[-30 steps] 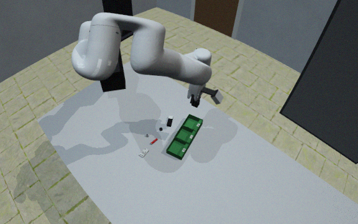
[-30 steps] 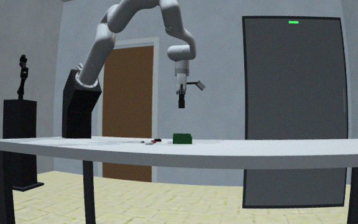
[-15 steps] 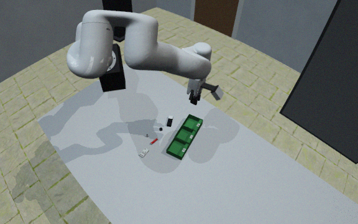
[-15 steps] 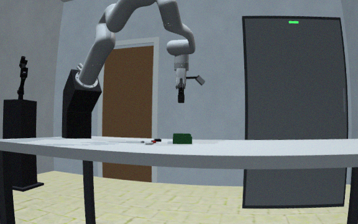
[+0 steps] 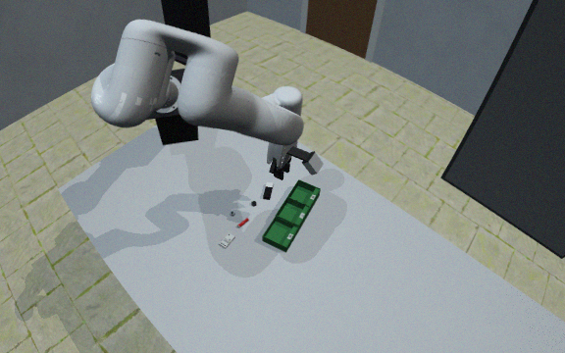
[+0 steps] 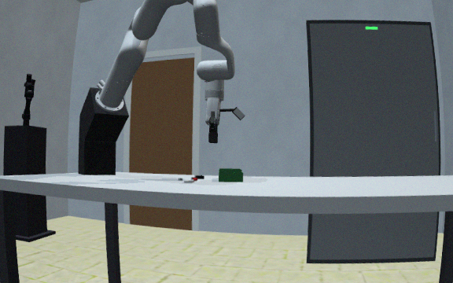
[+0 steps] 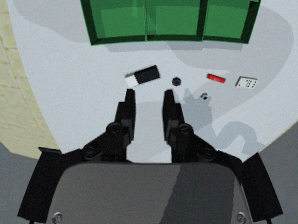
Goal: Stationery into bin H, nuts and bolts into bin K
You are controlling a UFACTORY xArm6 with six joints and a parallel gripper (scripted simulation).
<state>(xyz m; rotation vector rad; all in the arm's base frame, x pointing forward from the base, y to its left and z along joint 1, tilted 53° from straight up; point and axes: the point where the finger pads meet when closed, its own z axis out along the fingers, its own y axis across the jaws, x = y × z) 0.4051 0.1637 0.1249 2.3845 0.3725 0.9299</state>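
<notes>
The black nut is 160 mm below my hand, 60 mm to the right of it and 60 mm behind it. Also, from my hand: red stick: 160 mm below, 150 mm to the right, 40 mm behind; green three-compartment bin: 140 mm below, 70 mm ahead, 30 mm to the right; white domino: 230 mm to the right, 160 mm below, 40 mm behind.
</notes>
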